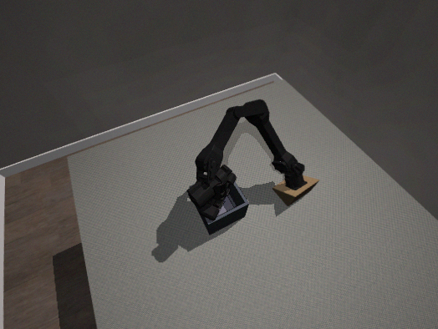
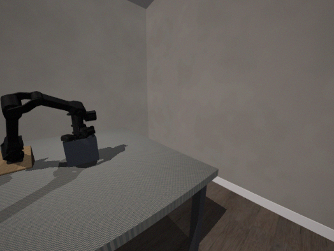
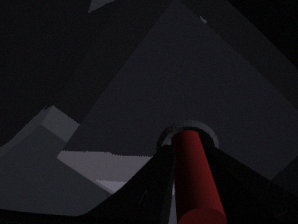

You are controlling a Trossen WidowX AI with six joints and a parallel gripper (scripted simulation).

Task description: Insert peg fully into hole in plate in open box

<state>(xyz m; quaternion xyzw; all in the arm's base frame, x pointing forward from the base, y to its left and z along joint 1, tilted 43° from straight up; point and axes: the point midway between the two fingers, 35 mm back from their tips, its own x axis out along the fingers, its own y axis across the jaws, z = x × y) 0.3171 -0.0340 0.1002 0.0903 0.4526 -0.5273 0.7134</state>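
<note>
Now: the red peg 40 mm below my hand. The rest, counted from my hand: grey plate: 50 mm below.
</note>
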